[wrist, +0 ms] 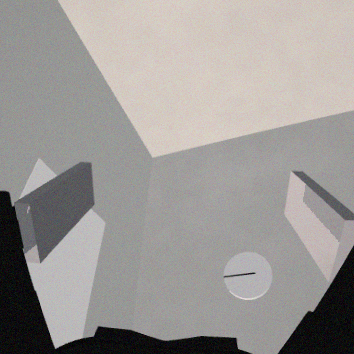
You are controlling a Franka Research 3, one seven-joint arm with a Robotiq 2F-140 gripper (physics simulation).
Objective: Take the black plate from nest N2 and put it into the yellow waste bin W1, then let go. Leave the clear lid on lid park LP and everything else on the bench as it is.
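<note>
My gripper [188, 188] is open and empty. Its dark left finger and paler right finger stand far apart at the two sides of the wrist view, with plain grey surface showing between them. The black plate, nest N2, the yellow waste bin W1, the clear lid and lid park LP do not show in this view.
A large beige surface [240, 60] fills the upper part and meets grey surfaces at a corner. A pale round disc [247, 288] with a thin black line is at the lower right. A light grey flat panel [70, 285] shows behind the left finger.
</note>
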